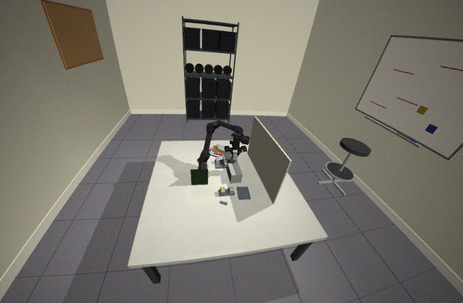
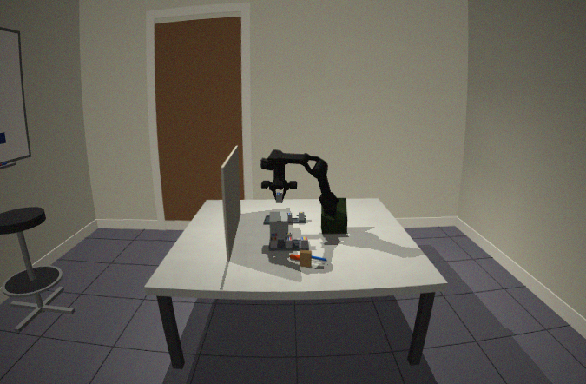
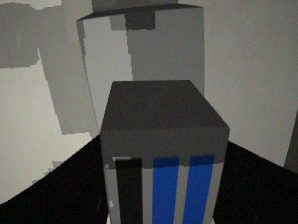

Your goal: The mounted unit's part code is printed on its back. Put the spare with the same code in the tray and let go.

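Right now my gripper tip is 8 cm short of the flat grey tray, 23 cm to the left of it and 20 cm above it. The rest, counted from my gripper tip: beige panel (26 cm ahead, 1 cm to the left, 2 cm above); pen (20 cm behind, 27 cm to the left, 20 cm below); grey mounted unit (1 cm ahead, 2 cm to the right, 15 cm below).
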